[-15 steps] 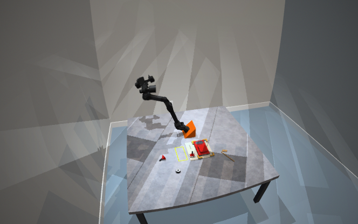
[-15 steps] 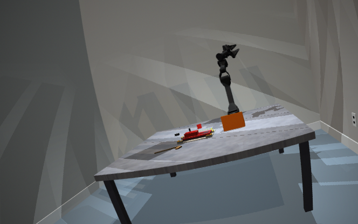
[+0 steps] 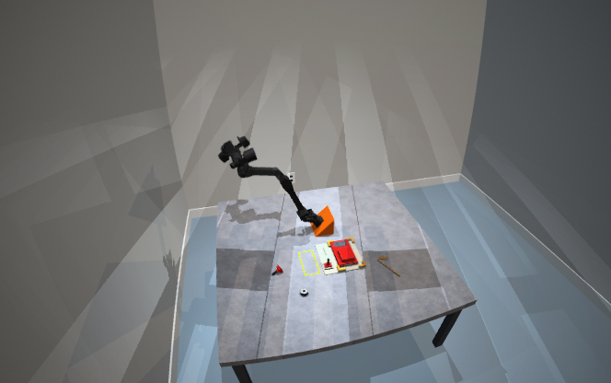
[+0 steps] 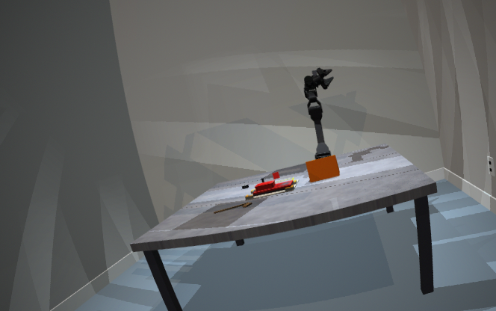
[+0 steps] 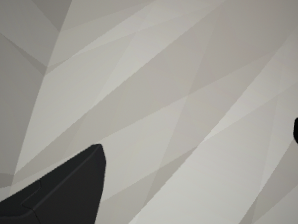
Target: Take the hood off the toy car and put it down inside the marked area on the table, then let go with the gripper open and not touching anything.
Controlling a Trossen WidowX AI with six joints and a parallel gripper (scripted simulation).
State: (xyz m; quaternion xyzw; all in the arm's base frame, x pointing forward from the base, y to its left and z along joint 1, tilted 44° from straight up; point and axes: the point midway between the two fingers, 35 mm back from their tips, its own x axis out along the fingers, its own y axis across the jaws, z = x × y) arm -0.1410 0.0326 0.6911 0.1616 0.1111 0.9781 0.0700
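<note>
Right now the red hood is 55 cm ahead of my gripper tip, 49 cm to the left of it and 52 cm below it. From my gripper tip the other things lie so: black ring (72 cm ahead, 20 cm to the left, 55 cm below); then wooden stick (71 cm ahead, 69 cm to the left, 55 cm below); then grey engine block (56 cm ahead, 50 cm to the left, 53 cm below).
</note>
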